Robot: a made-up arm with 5 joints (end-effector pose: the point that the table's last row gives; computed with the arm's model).
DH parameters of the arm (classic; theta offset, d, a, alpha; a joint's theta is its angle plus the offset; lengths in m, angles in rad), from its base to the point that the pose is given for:
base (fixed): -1.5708 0.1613 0 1.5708
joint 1: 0 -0.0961 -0.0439 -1.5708
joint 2: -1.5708 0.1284 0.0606 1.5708
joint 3: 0 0.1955 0.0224 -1.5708
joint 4: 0 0.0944 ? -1.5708
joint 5: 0 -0.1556 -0.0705 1.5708
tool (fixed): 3.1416 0.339 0 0
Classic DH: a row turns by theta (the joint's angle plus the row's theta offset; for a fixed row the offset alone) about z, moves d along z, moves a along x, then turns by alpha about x.
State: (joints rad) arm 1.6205 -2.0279 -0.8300 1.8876 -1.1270
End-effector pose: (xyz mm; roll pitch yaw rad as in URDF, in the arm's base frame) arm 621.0 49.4 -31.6 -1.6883 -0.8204 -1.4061
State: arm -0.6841 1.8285 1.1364 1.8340 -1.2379
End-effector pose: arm -305.5 -337.4 414.4 1.0834 1.0067 -1.7163
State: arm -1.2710 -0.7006 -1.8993 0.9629 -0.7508
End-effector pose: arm 142.5 171.3 749.3 0.0258 -0.3103 -0.6154
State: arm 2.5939 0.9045 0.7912 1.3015 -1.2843
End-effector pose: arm -329.5 -129.8 -250.4 -2.4424 -0.9129 -2.9767
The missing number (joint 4, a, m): 0.0634
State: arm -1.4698 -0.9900 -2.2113 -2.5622 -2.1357
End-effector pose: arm 127.4 -148.4 106.4 -3.0001 0.0937 -1.0795
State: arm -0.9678 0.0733 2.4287 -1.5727 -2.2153
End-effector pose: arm -174.8 -106.7 300.4 -2.3608 -0.9347 -2.8348
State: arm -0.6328 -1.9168 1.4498 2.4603 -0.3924
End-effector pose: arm 145.6 -461.7 312.8 1.8626 -0.7477 -0.2756
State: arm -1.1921 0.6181 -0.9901 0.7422 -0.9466
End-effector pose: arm -366.1 -172.0 558.6 0.2322 -0.8636 0.6516
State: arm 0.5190 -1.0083 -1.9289 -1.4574 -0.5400
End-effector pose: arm -102.6 455.0 71.9 2.1620 -0.7057 -2.2570
